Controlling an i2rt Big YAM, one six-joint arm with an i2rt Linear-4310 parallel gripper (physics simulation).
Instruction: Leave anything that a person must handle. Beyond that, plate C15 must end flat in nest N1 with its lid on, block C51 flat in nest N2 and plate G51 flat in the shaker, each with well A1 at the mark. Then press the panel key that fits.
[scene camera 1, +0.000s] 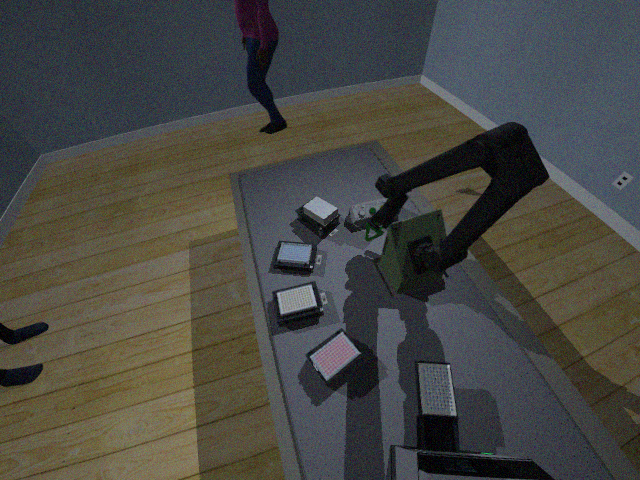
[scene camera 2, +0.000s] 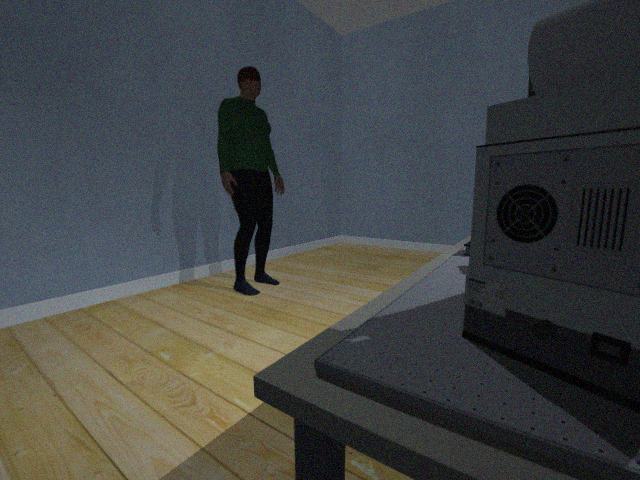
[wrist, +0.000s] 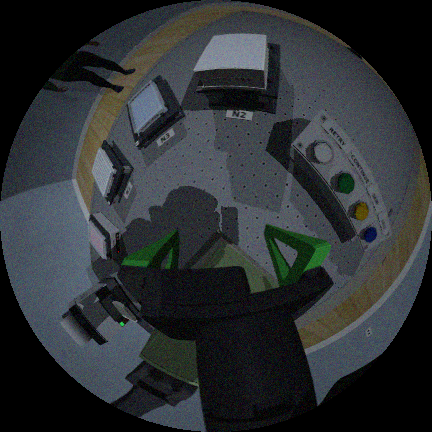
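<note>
My gripper (scene camera 1: 373, 230) (wrist: 222, 231) is open and empty above the table, in front of the panel (scene camera 1: 364, 210) (wrist: 327, 125). A cream-welled plate (scene camera 1: 297, 300) (wrist: 103, 172) lies in nest N1. A tall block with a pale top (scene camera 1: 320, 209) (wrist: 235, 52) sits in nest N2. A light blue plate (scene camera 1: 294, 254) (wrist: 146, 106) lies in nest N3. A pink-welled plate (scene camera 1: 334, 354) (wrist: 98, 238) lies on a dark device, perhaps the shaker. The panel has a white key (wrist: 322, 151), a green key (wrist: 345, 183), a yellow key (wrist: 361, 211) and a blue key (wrist: 370, 234). Plate codes and A1 marks are unreadable.
A grey-welled plate (scene camera 1: 436, 388) sits on a dark support before a large instrument (scene camera 1: 403, 462) (scene camera 2: 594, 165). The olive base (scene camera 1: 413, 253) carries my arm. A person in pink (scene camera 1: 258, 23) and one in green (scene camera 2: 242, 136) stand off the table (scene camera 1: 258, 330) (scene camera 2: 279, 379).
</note>
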